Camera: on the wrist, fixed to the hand. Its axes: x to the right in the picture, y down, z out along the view.
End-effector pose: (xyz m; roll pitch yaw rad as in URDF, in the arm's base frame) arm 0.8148 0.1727 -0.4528 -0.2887 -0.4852 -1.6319
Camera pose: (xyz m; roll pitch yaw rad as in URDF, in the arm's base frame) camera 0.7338 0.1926 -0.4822 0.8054 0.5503 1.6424
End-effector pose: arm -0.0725 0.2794 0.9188 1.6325 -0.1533 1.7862
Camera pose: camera -0.1141 0.2541 0.8450 -1.2021 0.2349 -1.4616
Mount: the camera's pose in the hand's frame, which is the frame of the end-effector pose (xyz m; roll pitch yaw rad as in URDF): -0.0269 -0.0732 -0.0416 0.4553 0.0980 -3.0525
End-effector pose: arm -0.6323 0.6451 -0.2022 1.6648 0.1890 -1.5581
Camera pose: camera -0.5845 0.6851 -0.2649 -1.1980 -0.1089 1.4769
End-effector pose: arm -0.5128 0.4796 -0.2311 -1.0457 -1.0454 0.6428
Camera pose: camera -0.5094 0.3913 -0.2331 1.7044 1.0042 -2.2560
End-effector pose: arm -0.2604 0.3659 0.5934 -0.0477 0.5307 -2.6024
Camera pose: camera -0.2625 0.4521 0.5742 0.4508 -0.4346 0.6420
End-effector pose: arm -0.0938 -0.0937 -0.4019 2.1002 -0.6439 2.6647
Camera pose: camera -0.1306 -0.1567 -0.4518 -1.7497 0.6645 -0.6417
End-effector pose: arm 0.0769 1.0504 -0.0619 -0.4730 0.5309 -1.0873
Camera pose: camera -0.0092 1.0335 -0.0515 0.8563 -0.4797 2.1938
